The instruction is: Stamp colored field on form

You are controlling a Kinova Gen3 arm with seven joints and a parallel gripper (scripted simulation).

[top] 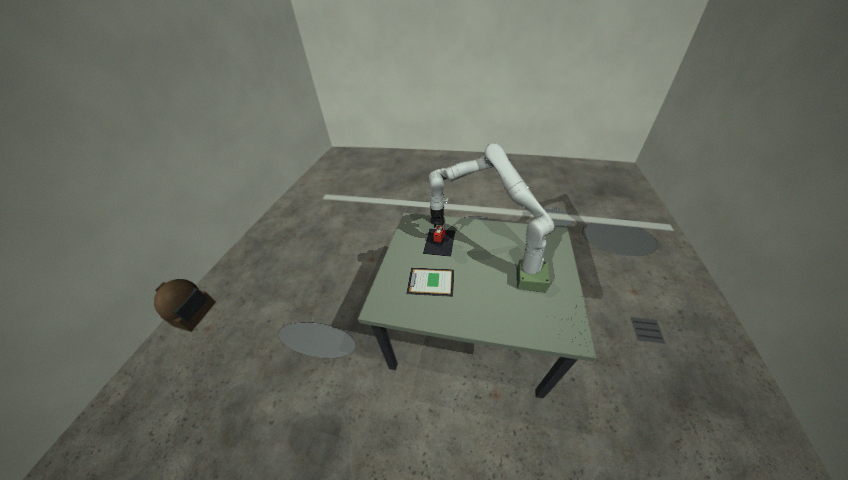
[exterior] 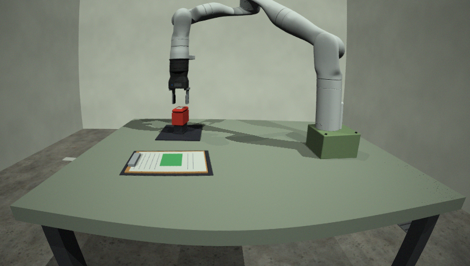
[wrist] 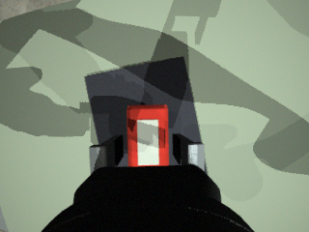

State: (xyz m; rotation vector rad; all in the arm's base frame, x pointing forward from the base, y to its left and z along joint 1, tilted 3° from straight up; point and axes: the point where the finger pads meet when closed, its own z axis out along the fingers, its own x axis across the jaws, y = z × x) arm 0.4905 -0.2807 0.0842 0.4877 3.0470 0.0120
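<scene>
My hand is 8 cm above the red stamp. The rest, counted from my hand: clipboard (31 cm to the left, 13 cm below, 5 cm ahead); then dark mat (13 cm below).
</scene>
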